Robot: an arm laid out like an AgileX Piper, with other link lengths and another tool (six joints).
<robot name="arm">
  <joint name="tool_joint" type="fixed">
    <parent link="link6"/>
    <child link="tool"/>
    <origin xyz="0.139 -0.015 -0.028" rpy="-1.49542 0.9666 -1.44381"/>
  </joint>
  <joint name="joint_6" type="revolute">
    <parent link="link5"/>
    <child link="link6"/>
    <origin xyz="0.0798 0 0.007" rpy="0 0 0"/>
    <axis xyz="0.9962 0 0.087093"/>
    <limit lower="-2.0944" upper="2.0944"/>
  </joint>
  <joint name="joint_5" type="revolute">
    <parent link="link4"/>
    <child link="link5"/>
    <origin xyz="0 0 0" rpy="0 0 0"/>
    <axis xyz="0 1 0"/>
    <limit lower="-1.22" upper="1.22"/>
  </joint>
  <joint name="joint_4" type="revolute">
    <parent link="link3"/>
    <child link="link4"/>
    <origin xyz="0.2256 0 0.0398" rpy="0 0 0"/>
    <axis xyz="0.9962 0 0.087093"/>
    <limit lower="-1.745" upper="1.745"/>
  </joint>
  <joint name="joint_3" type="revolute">
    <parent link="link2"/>
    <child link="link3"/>
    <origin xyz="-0.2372 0 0.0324" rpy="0 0 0"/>
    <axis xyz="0 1 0"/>
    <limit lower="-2.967" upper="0"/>
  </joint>
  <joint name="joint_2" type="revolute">
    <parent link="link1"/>
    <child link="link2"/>
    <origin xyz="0 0 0" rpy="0 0 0"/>
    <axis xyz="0 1 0"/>
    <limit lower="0" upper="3.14"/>
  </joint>
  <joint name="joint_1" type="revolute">
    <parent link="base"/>
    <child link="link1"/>
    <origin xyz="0 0 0.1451" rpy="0 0 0"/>
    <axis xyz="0 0 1"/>
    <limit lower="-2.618" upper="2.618"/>
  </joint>
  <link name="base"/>
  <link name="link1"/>
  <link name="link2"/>
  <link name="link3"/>
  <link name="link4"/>
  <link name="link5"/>
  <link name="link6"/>
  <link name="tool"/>
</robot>
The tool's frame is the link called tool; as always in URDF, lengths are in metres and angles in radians.
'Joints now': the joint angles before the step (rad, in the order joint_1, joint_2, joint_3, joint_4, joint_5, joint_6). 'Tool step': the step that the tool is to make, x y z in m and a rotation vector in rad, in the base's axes. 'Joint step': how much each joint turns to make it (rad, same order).
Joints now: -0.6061 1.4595 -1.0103 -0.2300 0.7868 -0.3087
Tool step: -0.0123 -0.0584 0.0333 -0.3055 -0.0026 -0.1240
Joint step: 0.0002 0.0136 0.0000 -0.4820 -0.0767 0.3967
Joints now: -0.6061 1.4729 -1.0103 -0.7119 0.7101 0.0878
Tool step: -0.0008 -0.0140 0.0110 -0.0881 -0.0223 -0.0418
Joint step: 0.0045 0.0107 0.0001 -0.1585 -0.0093 0.1576
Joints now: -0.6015 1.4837 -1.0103 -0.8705 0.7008 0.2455
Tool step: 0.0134 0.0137 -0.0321 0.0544 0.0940 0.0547
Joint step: 0.0642 0.0900 0.0134 -0.0038 0.0114 0.0045
